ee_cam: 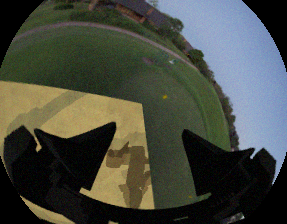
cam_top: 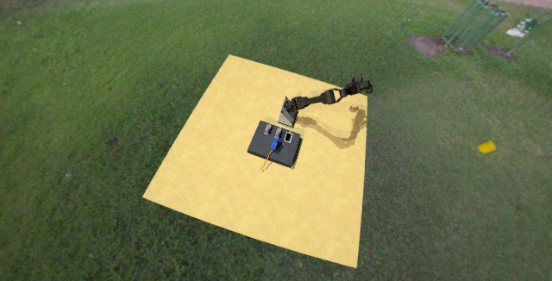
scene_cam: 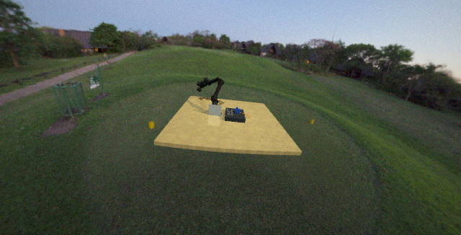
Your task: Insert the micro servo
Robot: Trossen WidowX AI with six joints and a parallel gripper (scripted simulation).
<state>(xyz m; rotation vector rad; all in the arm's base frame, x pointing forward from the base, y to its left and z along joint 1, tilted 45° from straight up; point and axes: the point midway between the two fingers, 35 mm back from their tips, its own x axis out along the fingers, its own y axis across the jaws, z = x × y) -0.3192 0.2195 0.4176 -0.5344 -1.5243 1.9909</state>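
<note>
Now: gripper tip 67 cm short of the dark deck, 44 cm to the left of it and 16 cm above it.
</note>
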